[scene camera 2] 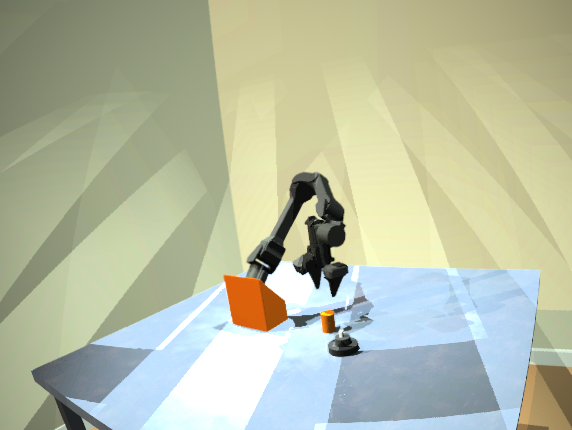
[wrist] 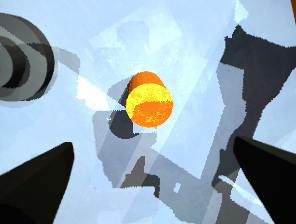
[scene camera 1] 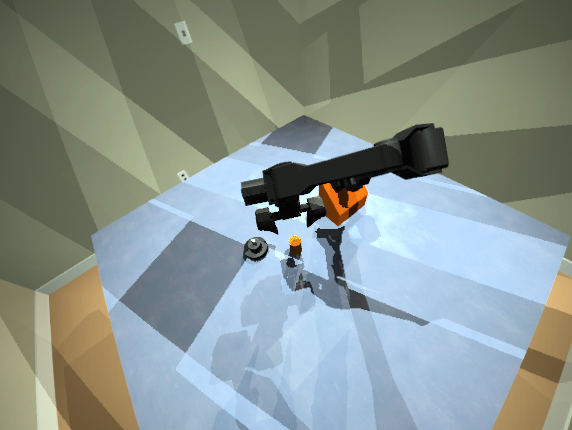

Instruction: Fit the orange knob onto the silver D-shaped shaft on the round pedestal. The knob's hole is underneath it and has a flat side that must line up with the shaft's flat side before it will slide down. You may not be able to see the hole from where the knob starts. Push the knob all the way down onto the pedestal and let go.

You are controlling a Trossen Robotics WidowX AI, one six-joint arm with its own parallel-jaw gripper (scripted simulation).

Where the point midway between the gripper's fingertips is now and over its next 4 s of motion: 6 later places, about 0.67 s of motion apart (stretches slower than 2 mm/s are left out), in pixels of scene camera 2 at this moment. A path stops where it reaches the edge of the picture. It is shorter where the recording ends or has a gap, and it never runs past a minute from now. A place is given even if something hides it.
My gripper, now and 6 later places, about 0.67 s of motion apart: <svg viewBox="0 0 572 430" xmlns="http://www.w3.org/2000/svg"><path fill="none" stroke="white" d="M325 292L327 307L328 316L329 326L328 323L329 290L330 278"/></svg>
